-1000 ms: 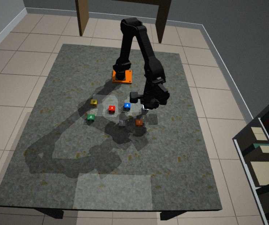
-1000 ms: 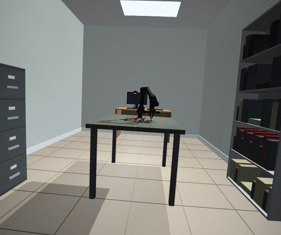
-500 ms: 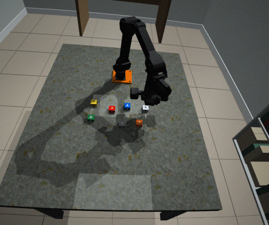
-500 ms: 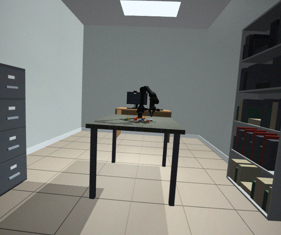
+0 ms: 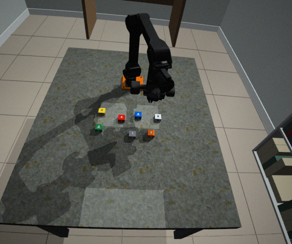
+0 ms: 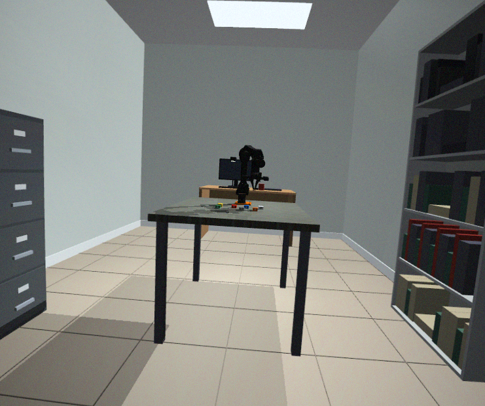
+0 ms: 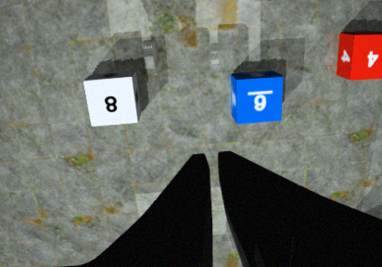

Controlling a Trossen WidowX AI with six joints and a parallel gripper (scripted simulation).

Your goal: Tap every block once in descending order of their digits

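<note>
Now: gripper tip 110 mm above the blue block, 50 mm to the left of it and 10 mm past it. Also, from my gripper tip: white block 110 mm below, 50 mm to the left; red block 130 mm to the right, 110 mm below, 10 mm ahead; orange block 110 mm below, 100 mm ahead, 10 mm to the left.
</note>
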